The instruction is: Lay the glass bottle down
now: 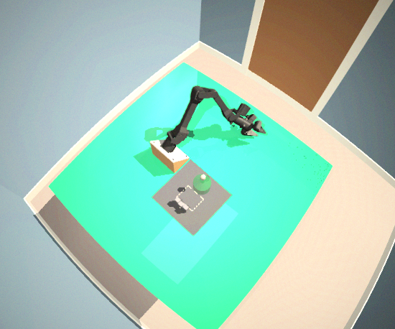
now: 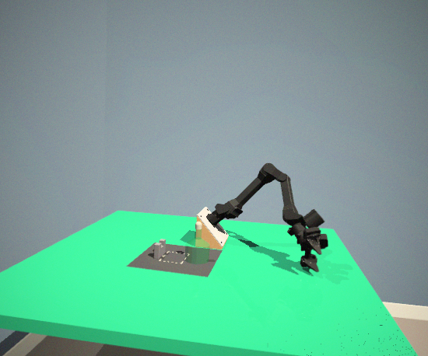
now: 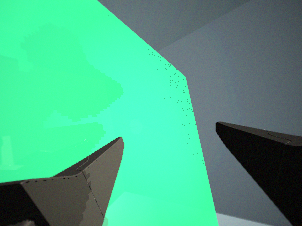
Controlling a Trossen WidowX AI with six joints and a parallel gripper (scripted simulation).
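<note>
My gripper tip is 8 cm past the green glass bottle, 47 cm to the left of it and 3 cm below it. Round my gripper tip: dark grey mat 8 cm behind, 55 cm to the right, 7 cm below.
</note>
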